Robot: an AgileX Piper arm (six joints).
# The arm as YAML. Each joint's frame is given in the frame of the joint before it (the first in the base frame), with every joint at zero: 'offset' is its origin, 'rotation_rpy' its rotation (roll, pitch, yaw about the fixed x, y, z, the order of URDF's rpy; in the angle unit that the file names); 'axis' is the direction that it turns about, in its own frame. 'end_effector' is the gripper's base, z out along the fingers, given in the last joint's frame.
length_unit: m
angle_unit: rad
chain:
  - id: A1
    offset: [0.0, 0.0, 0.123]
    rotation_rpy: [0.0, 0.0, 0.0]
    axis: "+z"
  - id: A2
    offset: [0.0, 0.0, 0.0]
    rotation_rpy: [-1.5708, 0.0, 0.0]
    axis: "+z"
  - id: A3
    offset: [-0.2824, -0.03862, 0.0]
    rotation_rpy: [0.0, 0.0, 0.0]
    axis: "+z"
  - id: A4
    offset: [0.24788, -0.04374, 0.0]
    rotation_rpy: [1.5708, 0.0, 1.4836]
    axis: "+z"
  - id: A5
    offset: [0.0, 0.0, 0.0]
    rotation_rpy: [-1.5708, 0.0, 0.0]
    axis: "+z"
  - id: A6
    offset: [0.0, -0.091, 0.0]
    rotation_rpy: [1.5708, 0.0, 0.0]
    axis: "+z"
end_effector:
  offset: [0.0, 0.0, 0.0]
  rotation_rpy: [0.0, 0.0, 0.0]
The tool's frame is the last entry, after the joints.
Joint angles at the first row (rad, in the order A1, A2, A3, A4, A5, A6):
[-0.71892 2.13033 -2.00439 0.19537 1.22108 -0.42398]
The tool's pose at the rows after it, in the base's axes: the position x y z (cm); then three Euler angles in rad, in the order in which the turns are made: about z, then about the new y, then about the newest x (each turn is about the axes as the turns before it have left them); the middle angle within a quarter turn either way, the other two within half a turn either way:
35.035 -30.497 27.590 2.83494 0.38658 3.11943
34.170 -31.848 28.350 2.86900 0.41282 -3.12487
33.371 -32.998 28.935 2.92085 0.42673 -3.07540
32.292 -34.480 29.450 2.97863 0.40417 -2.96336
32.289 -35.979 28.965 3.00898 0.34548 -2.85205
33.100 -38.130 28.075 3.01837 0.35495 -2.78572
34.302 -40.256 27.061 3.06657 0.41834 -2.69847
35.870 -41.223 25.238 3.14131 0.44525 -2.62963
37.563 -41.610 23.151 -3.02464 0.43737 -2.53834
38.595 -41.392 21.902 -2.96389 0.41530 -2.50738
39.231 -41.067 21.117 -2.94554 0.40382 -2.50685
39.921 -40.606 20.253 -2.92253 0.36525 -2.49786
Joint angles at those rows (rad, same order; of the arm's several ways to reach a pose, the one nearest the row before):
[-0.75200 2.13248 -2.03226 0.19537 1.22107 -0.48554]
[-0.78578 2.13621 -2.06537 0.19537 1.22106 -0.54275]
[-0.81392 2.14052 -2.09351 0.18848 1.22110 -0.60853]
[-0.83809 2.14525 -2.12116 0.11094 1.20784 -0.65549]
[-0.83810 2.19245 -2.18395 -0.00741 1.20255 -0.65352]
[-0.84780 2.29038 -2.31892 -0.04841 1.19159 -0.65353]
[-0.85727 2.39069 -2.44971 -0.05051 1.11934 -0.67865]
[-0.84758 2.46756 -2.51275 -0.04977 1.03969 -0.71851]
[-0.82846 2.52109 -2.52058 -0.06152 0.93096 -0.78937]
[-0.81170 2.54762 -2.52070 -0.06920 0.89174 -0.82873]
[-0.79906 2.56242 -2.52047 -0.07442 0.88218 -0.83562]
[-0.78045 2.57828 -2.52056 -0.10944 0.88013 -0.83851]

